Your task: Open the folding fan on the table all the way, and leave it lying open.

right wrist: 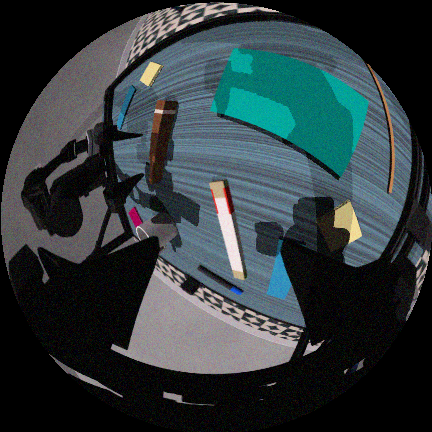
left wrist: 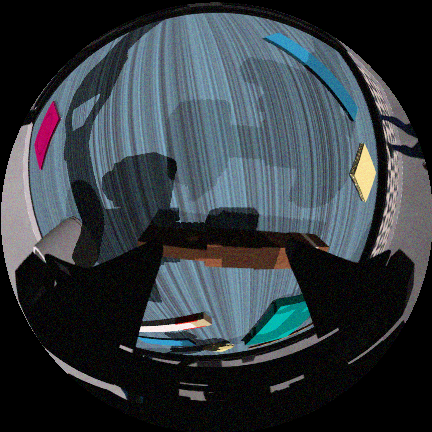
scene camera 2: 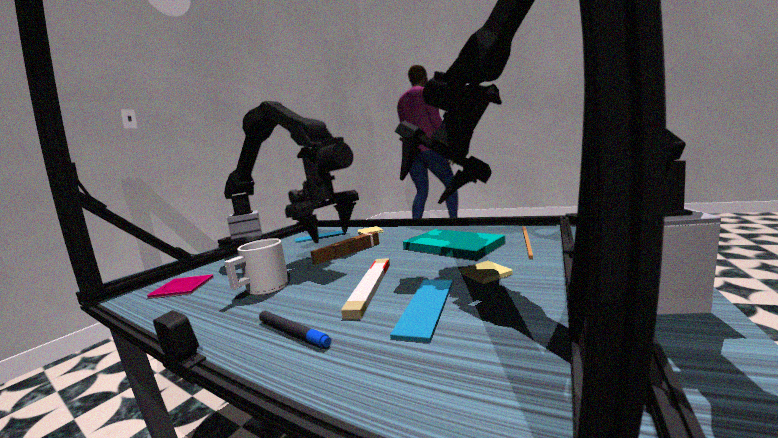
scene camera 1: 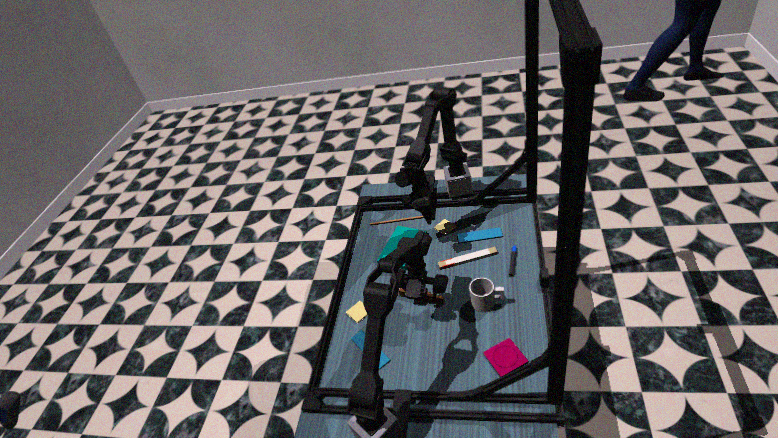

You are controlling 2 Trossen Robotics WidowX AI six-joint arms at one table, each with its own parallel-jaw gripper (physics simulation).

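Frame: origin at the left arm's base, x left, y back, z up, level; metres.
Where they show: left gripper, fingertip midpoint: (right wrist: 141, 154) (left wrist: 226, 246) (scene camera 2: 331, 237); right gripper, fingertip midpoint: (right wrist: 221, 245) (scene camera 2: 419, 191) (scene camera 1: 431, 222); left arm's base at its link origin: (right wrist: 86, 143) (scene camera 2: 243, 213) (scene camera 1: 371, 420); right arm's base at its link origin: (scene camera 1: 456, 171).
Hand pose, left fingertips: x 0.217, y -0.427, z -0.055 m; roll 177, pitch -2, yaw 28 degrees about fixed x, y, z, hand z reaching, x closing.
Observation:
Each offset is from my left fingertips to the top centre of the thing. "spot": to the spot under its first point.
The folding fan @(dx +0.032, dy -0.009, dz -0.012 m) (scene camera 1: 435, 298) (scene camera 2: 344, 250) (left wrist: 245, 255) (right wrist: 163, 135) is a folded brown bar with a pale band near one end. It lies on the table, partly behind the left gripper in scene camera 1. My left gripper (scene camera 2: 329, 237) (left wrist: 226, 246) (right wrist: 141, 154) is open and points down close above the fan. Its fingertips overlap the fan's two ends in the left wrist view; whether they touch it is unclear. My right gripper (scene camera 2: 421, 190) (right wrist: 221, 245) is open and empty, high above the table and apart from the fan.
A white mug @(spot: dx -0.141, dy -0.150, dz -0.036 m) (scene camera 1: 482, 293) (scene camera 2: 262, 266), a white-and-red bar @(dx +0.005, dy -0.250, dz -0.031 m) (scene camera 1: 468, 257) (scene camera 2: 364, 288) and a teal slab @(dx +0.248, dy -0.149, dz -0.027 m) (scene camera 2: 454, 242) (right wrist: 290, 110) lie around the fan. A marker @(dx -0.137, dy -0.334, dz -0.029 m) (scene camera 2: 293, 329), a blue strip @(dx +0.044, dy -0.373, dz -0.039 m) (scene camera 2: 421, 310), a pink square @(spot: dx -0.345, dy +0.002, dz -0.037 m) (scene camera 1: 505, 356) and a yellow pad @(dx +0.185, dy -0.332, dz -0.036 m) (scene camera 2: 488, 270) lie farther out. Black frame posts (scene camera 1: 577, 163) border the table.

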